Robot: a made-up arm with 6 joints. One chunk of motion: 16 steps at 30 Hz.
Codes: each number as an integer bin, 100 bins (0 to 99) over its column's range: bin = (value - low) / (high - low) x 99, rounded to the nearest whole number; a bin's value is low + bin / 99 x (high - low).
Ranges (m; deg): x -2.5..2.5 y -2.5..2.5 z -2.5..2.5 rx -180..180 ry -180..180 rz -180..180
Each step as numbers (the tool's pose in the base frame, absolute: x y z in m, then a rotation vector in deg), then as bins.
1 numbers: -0.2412 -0.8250 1.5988 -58.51 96.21 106.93
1 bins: 45 33 81 33 76 79
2 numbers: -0.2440 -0.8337 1.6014 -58.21 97.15 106.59
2 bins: 45 33 81 33 76 79
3 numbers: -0.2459 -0.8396 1.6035 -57.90 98.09 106.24
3 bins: 45 33 81 34 76 79
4 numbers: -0.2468 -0.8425 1.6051 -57.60 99.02 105.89
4 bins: 45 33 81 34 77 79
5 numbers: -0.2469 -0.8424 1.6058 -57.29 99.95 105.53
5 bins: 45 33 81 34 77 79
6 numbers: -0.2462 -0.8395 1.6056 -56.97 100.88 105.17
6 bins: 45 33 81 34 77 78
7 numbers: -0.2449 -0.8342 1.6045 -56.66 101.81 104.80
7 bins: 45 33 81 34 77 78
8 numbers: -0.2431 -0.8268 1.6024 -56.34 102.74 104.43
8 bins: 45 33 81 34 78 78
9 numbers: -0.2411 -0.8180 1.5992 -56.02 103.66 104.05
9 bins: 45 33 81 34 78 78
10 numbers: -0.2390 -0.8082 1.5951 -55.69 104.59 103.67
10 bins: 45 33 81 34 78 78
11 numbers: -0.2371 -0.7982 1.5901 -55.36 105.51 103.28
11 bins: 45 34 81 34 79 78
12 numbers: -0.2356 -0.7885 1.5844 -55.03 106.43 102.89
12 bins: 45 34 81 34 79 78
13 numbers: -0.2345 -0.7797 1.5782 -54.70 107.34 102.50
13 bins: 45 34 81 34 79 78
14 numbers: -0.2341 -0.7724 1.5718 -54.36 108.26 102.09
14 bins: 45 34 81 35 79 78
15 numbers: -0.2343 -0.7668 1.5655 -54.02 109.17 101.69
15 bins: 45 34 80 35 80 77
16 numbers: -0.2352 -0.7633 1.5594 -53.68 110.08 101.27
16 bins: 45 34 80 35 80 77
